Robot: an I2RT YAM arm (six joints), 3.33 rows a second.
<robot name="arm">
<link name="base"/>
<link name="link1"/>
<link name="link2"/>
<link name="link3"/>
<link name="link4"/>
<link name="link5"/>
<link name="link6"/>
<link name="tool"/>
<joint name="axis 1" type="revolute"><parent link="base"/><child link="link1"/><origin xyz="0.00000 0.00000 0.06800" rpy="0.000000 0.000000 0.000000"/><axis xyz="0 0 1"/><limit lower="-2.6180" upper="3.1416"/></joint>
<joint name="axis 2" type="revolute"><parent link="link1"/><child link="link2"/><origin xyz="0.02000 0.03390 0.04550" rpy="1.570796 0.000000 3.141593"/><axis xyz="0 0 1"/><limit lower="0.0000" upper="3.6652"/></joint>
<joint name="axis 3" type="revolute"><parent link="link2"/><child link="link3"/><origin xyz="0.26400 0.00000 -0.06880" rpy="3.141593 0.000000 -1.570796"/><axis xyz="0 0 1"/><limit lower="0.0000" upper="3.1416"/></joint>
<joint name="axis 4" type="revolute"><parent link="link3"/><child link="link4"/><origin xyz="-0.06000 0.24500 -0.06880" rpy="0.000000 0.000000 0.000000"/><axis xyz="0 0 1"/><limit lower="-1.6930" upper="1.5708"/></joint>
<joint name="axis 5" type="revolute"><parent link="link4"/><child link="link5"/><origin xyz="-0.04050 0.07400 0.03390" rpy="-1.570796 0.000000 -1.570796"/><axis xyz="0 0 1"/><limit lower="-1.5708" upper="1.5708"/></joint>
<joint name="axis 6" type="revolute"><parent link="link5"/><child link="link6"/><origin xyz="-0.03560 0.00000 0.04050" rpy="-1.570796 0.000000 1.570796"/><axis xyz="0 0 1"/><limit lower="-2.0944" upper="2.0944"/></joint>
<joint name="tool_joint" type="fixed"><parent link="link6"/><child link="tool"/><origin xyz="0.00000 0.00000 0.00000" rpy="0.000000 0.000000 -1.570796"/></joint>
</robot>
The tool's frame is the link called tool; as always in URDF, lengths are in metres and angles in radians.
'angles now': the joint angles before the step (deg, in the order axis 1, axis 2, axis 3, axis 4, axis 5, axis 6). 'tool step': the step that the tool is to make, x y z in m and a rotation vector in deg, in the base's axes. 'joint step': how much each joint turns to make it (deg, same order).
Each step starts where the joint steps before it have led.
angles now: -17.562 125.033 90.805 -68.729 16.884 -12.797
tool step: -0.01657 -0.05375 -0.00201 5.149 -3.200 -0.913
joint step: -8.700 -0.001 -0.023 3.389 -4.349 -9.093
